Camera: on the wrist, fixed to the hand. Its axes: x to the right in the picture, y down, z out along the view.
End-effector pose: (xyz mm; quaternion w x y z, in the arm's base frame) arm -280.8 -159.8 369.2 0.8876 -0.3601 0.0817 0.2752
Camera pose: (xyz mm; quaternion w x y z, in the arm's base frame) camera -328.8 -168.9 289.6 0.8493 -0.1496 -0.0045 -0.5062
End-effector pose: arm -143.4 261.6 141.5 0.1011 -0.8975 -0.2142 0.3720
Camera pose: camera -89.1 192.0 172.0 0.5503 -0.4846 -0.6741 0.0890
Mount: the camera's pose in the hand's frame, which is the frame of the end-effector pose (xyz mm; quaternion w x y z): -16.7 68.2 -61.6 0.6681 0.2132 0.1501 -0.6969
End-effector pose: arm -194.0 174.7 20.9 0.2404 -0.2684 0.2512 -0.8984
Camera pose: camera -198.5 152.3 -69.7 0.4460 0.1683 0.1747 0.8616
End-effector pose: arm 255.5 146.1 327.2 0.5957 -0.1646 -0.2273 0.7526
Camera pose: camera 235.3 126.1 238.2 0.9917 0.0625 -0.0167 0.1114
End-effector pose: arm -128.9 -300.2 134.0 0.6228 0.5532 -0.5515 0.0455
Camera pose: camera -141.6 -219.2 178.8 0.4126 0.8798 0.1202 -0.2030
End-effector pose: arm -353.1 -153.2 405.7 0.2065 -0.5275 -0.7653 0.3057
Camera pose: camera -261.3 -135.9 403.9 0.5783 0.1791 -0.7827 0.1443
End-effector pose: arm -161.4 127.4 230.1 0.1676 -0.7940 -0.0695 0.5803
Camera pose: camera -114.2 47.2 238.1 0.6961 -0.5334 -0.4509 0.1665
